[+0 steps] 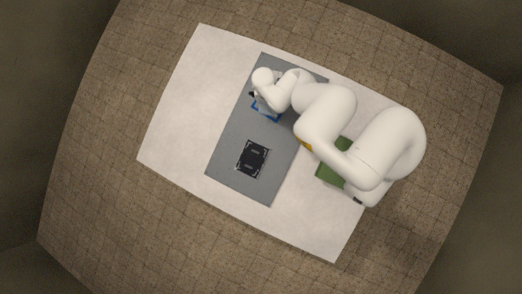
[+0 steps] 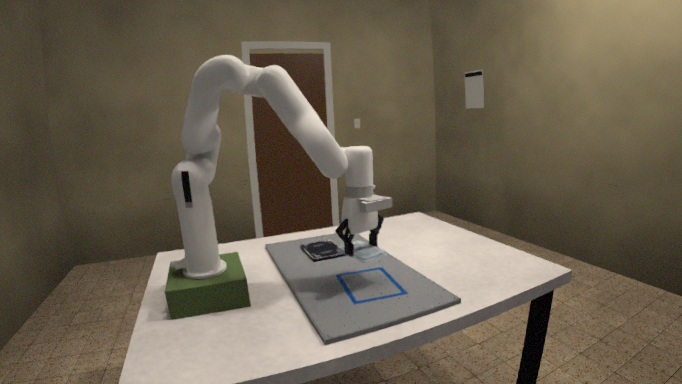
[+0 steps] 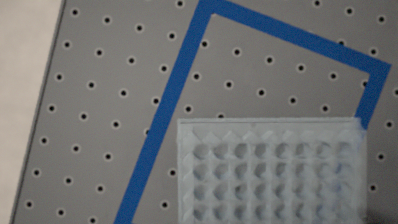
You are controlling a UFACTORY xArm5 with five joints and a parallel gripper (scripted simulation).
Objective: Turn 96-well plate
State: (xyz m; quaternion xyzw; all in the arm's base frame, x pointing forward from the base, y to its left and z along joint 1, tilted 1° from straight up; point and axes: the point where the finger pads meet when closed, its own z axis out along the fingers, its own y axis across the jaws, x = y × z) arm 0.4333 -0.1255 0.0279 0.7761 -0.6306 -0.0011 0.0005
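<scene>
The plate nest lies 280 mm to the left of my hand, 90 mm below it and 20 mm behind it. Also, from my hand: 96-well plate 10 mm below.
</scene>
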